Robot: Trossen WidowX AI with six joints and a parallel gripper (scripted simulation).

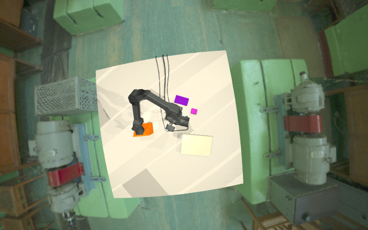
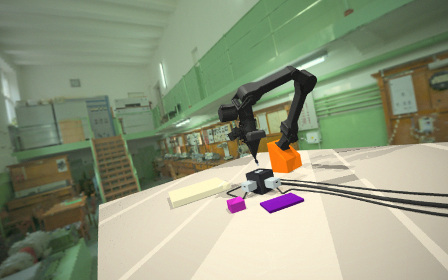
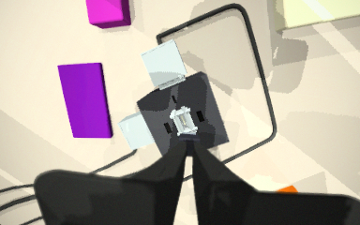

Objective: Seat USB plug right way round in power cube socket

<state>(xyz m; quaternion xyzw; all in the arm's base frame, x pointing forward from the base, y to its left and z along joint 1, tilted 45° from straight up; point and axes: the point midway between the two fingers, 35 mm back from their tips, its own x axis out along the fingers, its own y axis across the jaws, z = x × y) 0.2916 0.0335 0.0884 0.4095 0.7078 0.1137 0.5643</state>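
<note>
Right now my gripper tip is 20 mm above the USB plug. From my gripper tip the other things lie so: dark purple flat block (60 mm ahead, 150 mm to the left, 130 mm below); cream slab (160 mm ahead, 250 mm to the right, 120 mm below); magenta cube (160 mm ahead, 50 mm to the left, 120 mm below).
</note>
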